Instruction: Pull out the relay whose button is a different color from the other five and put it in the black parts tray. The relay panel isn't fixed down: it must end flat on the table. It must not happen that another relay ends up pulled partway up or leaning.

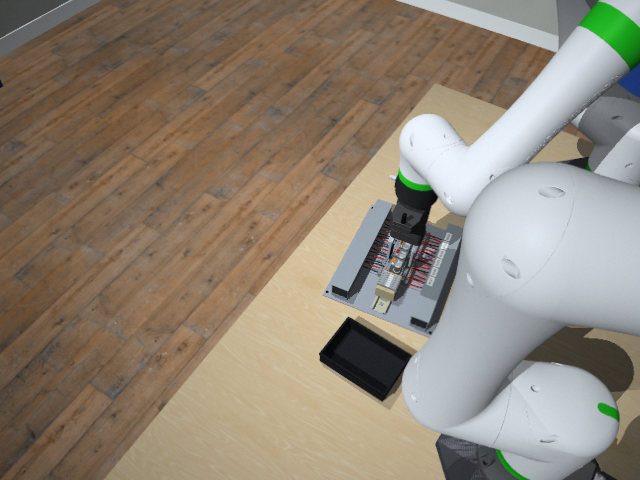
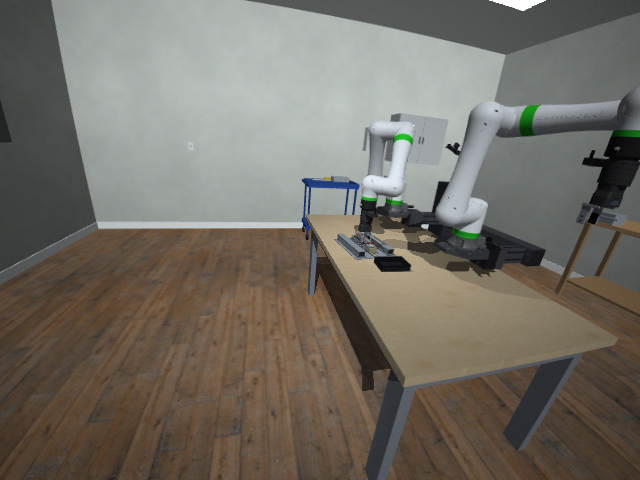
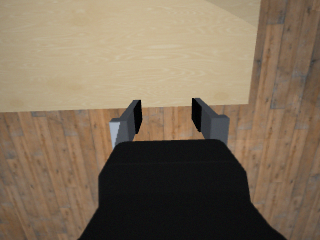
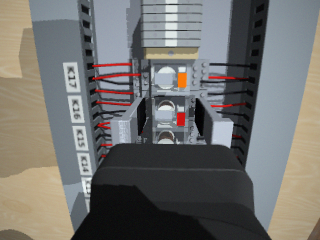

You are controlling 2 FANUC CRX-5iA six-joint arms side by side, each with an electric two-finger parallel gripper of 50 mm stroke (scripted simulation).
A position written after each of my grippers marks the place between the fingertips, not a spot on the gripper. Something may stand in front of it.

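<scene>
I can see my left gripper (image 2: 585,223), which also shows in image 3 (image 3: 166,109), and I can see my right gripper (image 4: 170,109). There is a relay panel (image 1: 374,288), and there is a black parts tray (image 1: 366,354). The relay panel also shows in image 2 (image 2: 353,246) and in image 4 (image 4: 72,50). In image 3 the relay panel is out of frame, and in image 3 the black parts tray is out of frame.
</scene>
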